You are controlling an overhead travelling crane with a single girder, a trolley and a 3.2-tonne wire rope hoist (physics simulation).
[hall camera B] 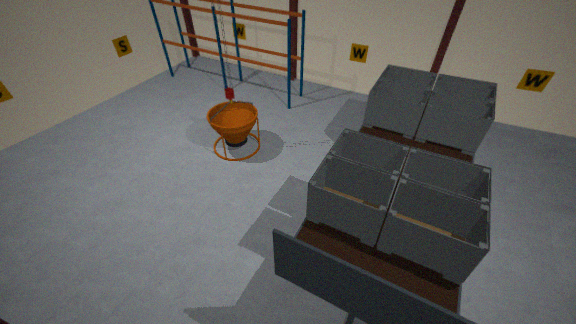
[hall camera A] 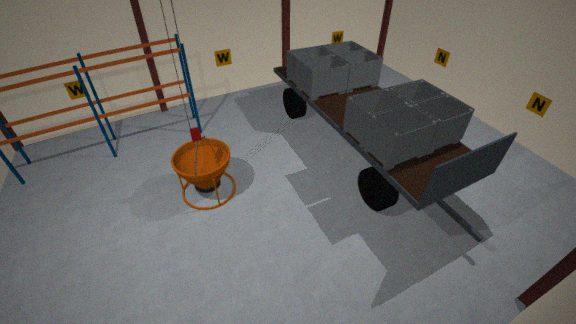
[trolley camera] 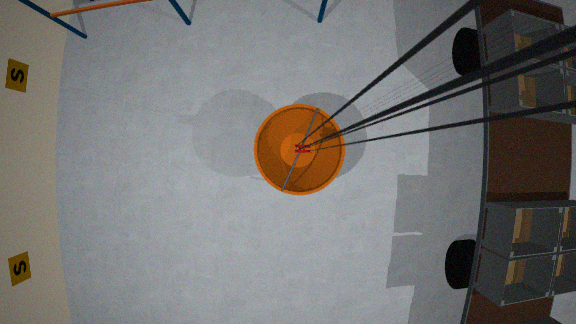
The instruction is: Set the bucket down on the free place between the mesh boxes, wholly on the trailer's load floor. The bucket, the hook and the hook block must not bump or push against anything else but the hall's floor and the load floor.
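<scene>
The orange bucket is upright on its ring foot beside the trailer, its bail raised to my hook. The red hook block is over the bucket's middle. Whether the ring touches the hall's floor, I cannot tell. The trailer's load floor shows brown between the rear mesh boxes and front mesh boxes. In hall camera B, boxes hide much of this place.
A blue and orange rack stands near the wall, beyond the bucket in hall camera A. The trailer's grey end board rises past the front boxes. A black wheel is under the trailer's near side.
</scene>
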